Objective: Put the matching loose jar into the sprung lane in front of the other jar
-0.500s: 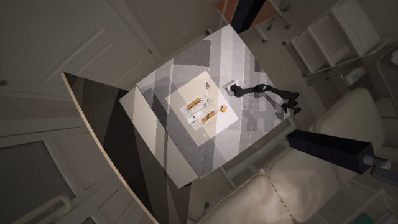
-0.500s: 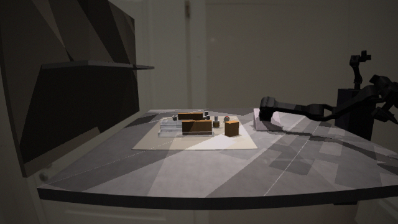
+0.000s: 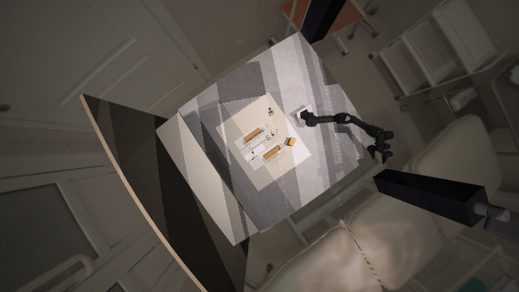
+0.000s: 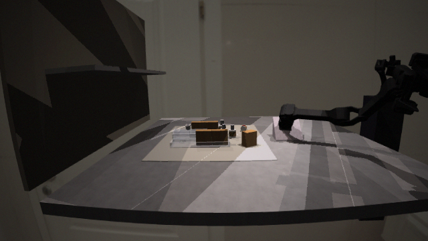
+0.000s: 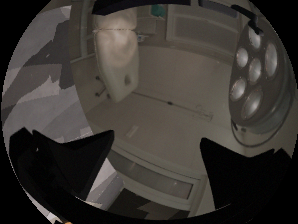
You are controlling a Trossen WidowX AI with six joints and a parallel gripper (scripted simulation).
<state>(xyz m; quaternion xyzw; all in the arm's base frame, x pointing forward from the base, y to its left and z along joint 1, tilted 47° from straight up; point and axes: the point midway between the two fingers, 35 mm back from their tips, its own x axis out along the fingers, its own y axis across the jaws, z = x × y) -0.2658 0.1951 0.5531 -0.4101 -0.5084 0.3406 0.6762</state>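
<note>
Now: gripper tip 620 mm to the left of the jar, 620 mm short of it and 220 mm above it. From my gripper tip the other things lie so: clear lane rack 750 mm ahead, 500 mm to the right, 250 mm below; then brown block 470 mm ahead, 410 mm to the right, 240 mm below.
</note>
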